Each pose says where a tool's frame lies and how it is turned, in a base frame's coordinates. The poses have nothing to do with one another.
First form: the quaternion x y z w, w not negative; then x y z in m.
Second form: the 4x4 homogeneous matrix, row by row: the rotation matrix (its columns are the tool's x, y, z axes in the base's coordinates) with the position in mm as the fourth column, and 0 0 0 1 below. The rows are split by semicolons. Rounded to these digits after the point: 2 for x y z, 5 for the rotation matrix.
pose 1, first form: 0.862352 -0.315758 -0.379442 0.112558 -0.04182 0.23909 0.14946
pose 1, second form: 0.51264 -0.45917 -0.72551 -41.82; -0.63001 -0.77526 0.04549 239.09; -0.58334 0.43375 -0.68671 149.46; 0 0 0 1
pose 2, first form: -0.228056 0.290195 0.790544 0.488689 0.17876 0.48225 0.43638
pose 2, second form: -0.41835 -0.90502 -0.07695 178.76; 0.64030 -0.35394 0.68172 482.25; -0.64421 0.23593 0.72755 436.38; 0 0 0 1
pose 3, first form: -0.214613 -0.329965 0.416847 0.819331 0.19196 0.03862 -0.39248
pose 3, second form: 0.43472 -0.54144 -0.71962 191.96; 0.82470 0.56036 0.07659 38.62; 0.36178 -0.62677 0.69013 -392.48; 0 0 0 1
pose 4, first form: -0.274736 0.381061 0.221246 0.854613 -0.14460 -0.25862 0.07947
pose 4, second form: 0.61169 -0.58754 0.52975 -144.60; 0.16878 0.75114 0.63820 -258.62; -0.77289 -0.30097 0.55863 79.47; 0 0 0 1
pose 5, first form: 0.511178 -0.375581 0.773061 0.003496 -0.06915 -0.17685 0.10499
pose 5, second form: -0.47737 -0.38938 0.78772 -69.15; -0.37857 -0.71785 -0.58427 -176.85; 0.79297 -0.57712 0.19527 104.99; 0 0 0 1
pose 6, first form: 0.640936 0.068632 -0.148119 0.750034 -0.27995 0.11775 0.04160
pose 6, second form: 0.94670 0.31017 -0.08692 -279.95; -0.13421 0.13452 -0.98178 117.75; -0.29282 0.94112 0.16898 41.60; 0 0 0 1
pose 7, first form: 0.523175 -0.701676 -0.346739 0.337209 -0.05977 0.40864 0.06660
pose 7, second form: -0.22516 -0.50035 -0.83603 -59.77; -0.96805 0.21212 0.13376 408.64; 0.11041 0.83944 -0.53212 66.60; 0 0 0 1
